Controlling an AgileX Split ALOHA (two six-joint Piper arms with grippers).
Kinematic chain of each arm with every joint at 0, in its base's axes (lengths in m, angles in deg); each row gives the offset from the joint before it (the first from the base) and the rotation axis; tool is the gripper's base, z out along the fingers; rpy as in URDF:
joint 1: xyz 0 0 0.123 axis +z
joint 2: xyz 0 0 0 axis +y
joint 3: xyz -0.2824 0 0.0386 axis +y
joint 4: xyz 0.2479 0 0.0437 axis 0.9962 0 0.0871
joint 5: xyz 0 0 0 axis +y
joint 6: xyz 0.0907 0 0.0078 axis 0.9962 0 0.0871
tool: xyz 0 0 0 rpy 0 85 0
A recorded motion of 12 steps. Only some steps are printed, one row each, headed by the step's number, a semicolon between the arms.
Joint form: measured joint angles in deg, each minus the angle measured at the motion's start. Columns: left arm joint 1, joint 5, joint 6, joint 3, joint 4, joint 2; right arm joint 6, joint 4, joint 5, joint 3, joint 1, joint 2.
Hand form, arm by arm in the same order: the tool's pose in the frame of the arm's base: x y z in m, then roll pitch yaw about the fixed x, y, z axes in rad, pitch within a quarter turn. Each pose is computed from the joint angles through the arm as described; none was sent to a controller.
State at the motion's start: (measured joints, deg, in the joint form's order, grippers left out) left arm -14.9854 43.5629 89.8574 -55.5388 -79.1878 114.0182; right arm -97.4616 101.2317 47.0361 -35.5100 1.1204 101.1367
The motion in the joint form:
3: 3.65 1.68 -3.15 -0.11 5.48 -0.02; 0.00 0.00 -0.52 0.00 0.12 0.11
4: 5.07 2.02 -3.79 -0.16 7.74 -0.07; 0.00 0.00 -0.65 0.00 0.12 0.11
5: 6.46 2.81 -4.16 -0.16 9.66 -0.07; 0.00 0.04 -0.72 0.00 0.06 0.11
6: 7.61 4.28 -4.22 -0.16 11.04 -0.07; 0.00 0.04 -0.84 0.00 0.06 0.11
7: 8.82 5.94 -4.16 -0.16 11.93 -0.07; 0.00 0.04 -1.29 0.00 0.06 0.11
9: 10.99 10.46 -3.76 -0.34 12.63 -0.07; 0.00 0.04 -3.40 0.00 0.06 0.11
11: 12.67 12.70 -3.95 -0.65 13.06 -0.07; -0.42 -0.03 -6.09 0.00 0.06 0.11
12: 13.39 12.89 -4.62 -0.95 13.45 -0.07; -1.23 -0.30 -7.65 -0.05 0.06 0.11
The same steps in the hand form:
3: 0.3222 -0.1280 0.1150 -2.5257 0.5777 2.6517; 0.2750 0.0708 0.1361 2.2711 0.6018 3.0349
4: 0.3233 -0.1192 0.1142 -2.5413 0.5654 2.6407; 0.2750 0.0707 0.1360 2.2735 0.6016 3.0352
5: 0.3237 -0.1110 0.1136 -2.5468 0.5542 2.6319; 0.2752 0.0703 0.1359 2.2744 0.6014 3.0334
6: 0.3230 -0.1051 0.1137 -2.5371 0.5468 2.6242; 0.2752 0.0702 0.1358 2.2766 0.6012 3.0337
7: 0.3226 -0.0991 0.1143 -2.5195 0.5420 2.6252; 0.2754 0.0697 0.1353 2.2849 0.6006 3.0346
9: 0.3212 -0.0903 0.1178 -2.4555 0.5416 2.6381; 0.2762 0.0674 0.1330 2.3239 0.5974 3.0389
11: 0.3222 -0.0824 0.1203 -2.4235 0.5403 2.6584; 0.2771 0.0643 0.1302 2.3776 0.5983 3.0520
12: 0.3239 -0.0783 0.1211 -2.4220 0.5354 2.6721; 0.2776 0.0625 0.1286 2.4162 0.6060 3.0735

